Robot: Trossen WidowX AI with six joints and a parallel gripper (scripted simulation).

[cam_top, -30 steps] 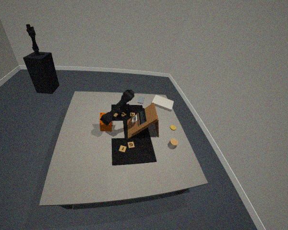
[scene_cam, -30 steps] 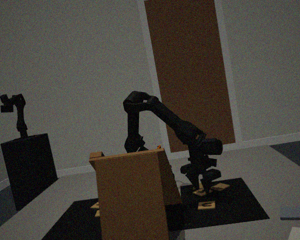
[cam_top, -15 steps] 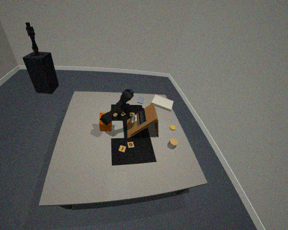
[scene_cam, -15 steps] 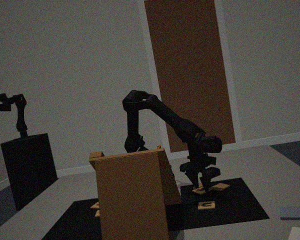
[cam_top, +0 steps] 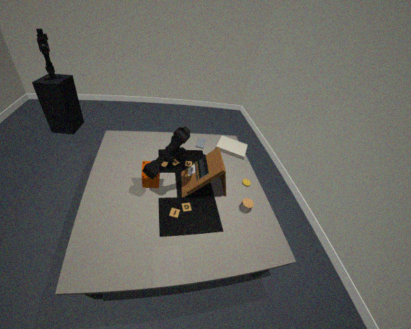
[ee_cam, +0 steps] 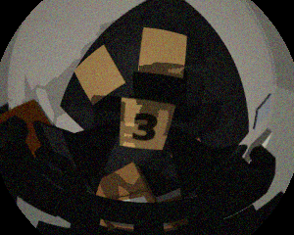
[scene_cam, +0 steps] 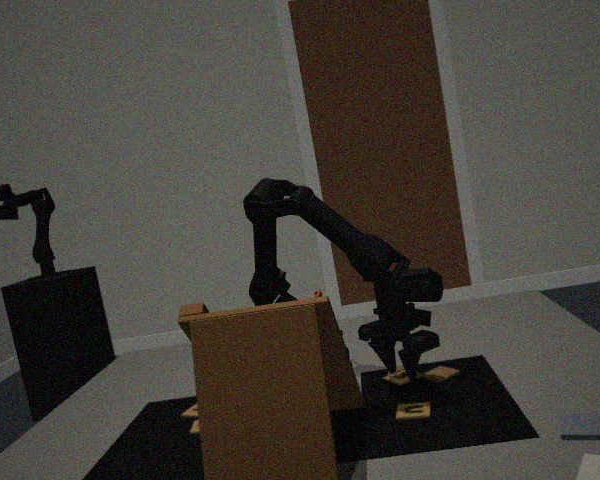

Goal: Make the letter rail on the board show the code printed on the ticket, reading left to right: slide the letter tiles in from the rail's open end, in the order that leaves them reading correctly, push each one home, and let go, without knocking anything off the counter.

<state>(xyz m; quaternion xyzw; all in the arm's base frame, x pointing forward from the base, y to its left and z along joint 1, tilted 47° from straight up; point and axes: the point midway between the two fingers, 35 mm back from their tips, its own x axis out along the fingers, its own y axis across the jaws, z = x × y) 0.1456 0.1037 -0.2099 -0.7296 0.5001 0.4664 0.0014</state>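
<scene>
My gripper tip is now 13 cm short of the white ticket, 12 cm to the left of it and 6 cm below it. Round my gripper tip: yellow disc (58 cm ahead, 13 cm to the right, 2 cm below); black mat (20 cm to the right, 6 cm ahead, 2 cm below); grey-blue card (32 cm to the left, 22 cm ahead, 2 cm below).
</scene>
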